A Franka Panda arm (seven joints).
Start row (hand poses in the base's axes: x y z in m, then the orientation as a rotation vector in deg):
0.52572 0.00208 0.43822 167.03 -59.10 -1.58
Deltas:
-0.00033 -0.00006 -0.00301 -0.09 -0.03 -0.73
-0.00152 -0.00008 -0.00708 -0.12 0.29 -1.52
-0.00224 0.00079 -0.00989 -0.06 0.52 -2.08
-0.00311 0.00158 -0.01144 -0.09 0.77 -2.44
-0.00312 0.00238 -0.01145 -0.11 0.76 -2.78
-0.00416 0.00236 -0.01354 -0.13 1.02 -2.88
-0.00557 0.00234 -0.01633 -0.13 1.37 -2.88
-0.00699 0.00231 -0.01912 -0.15 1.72 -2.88
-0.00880 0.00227 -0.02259 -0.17 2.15 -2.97
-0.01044 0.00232 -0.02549 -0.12 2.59 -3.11
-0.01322 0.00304 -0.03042 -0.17 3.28 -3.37
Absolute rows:
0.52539 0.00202 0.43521 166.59 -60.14 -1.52
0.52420 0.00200 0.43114 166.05 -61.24 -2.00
0.52348 0.00287 0.42833 165.73 -62.03 -2.38
0.52261 0.00366 0.42678 165.43 -62.51 -2.74
0.52260 0.00446 0.42677 165.23 -62.99 -2.73
0.52156 0.00444 0.42468 165.08 -63.09 -3.10
0.52015 0.00442 0.42189 164.96 -63.04 -3.61
0.51873 0.00439 0.41910 164.83 -62.97 -4.10
0.51692 0.00435 0.41563 164.62 -63.03 -4.72
0.51528 0.00440 0.41273 164.44 -63.17 -5.38
0.51250 0.00512 0.40780 164.01 -63.42 -6.36

